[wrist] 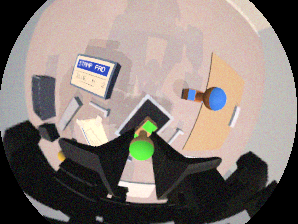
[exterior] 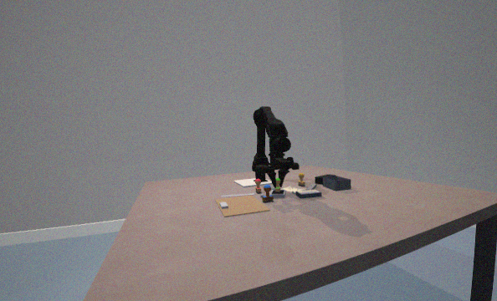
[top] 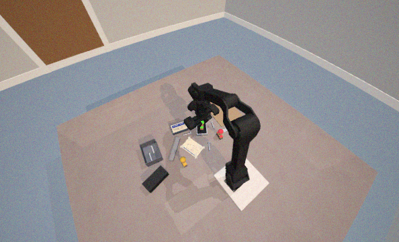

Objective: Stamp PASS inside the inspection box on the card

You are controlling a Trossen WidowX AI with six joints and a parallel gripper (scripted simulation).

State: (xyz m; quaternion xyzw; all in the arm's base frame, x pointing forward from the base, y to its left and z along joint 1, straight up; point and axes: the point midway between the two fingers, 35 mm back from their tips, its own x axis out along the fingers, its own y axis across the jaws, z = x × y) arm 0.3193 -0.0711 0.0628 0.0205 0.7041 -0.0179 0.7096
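The green-knobbed stamp is right at my gripper tip. From my gripper tip the other things lie so: dark ink pad 3 cm below; then red-knobbed stamp 10 cm behind, 5 cm to the right, 2 cm below; then blue-knobbed stamp 8 cm to the right, 6 cm ahead, 2 cm below.
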